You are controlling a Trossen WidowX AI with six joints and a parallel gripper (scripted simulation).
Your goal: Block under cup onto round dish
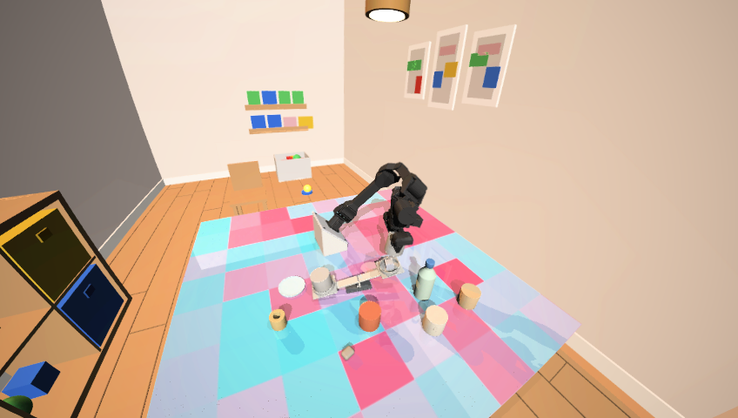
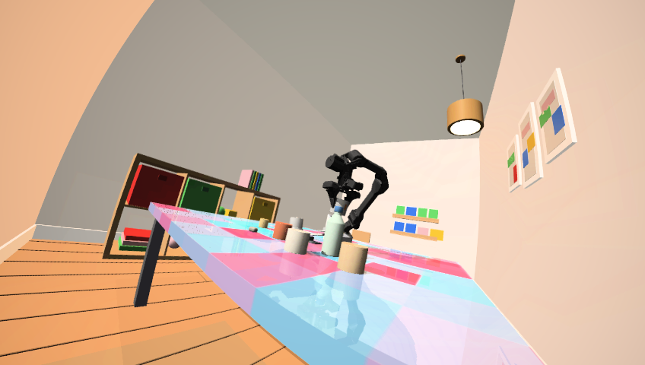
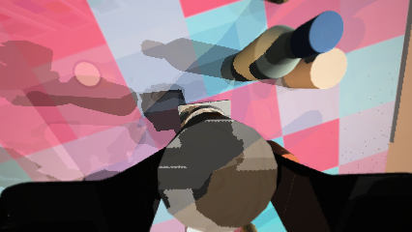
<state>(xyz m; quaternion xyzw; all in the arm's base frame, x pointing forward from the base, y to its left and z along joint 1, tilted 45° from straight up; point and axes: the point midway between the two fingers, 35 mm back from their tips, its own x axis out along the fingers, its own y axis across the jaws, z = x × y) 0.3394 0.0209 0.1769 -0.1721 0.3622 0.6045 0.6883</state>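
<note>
My gripper tip is 20 mm to the left of the block and 80 mm above it. Round my gripper tip: bottle: 120 mm ahead, 70 mm to the left, 60 mm below; pebble: 210 mm ahead, 270 mm to the right, 160 mm below; orange cylinder: 140 mm ahead, 150 mm to the right, 130 mm below.
</note>
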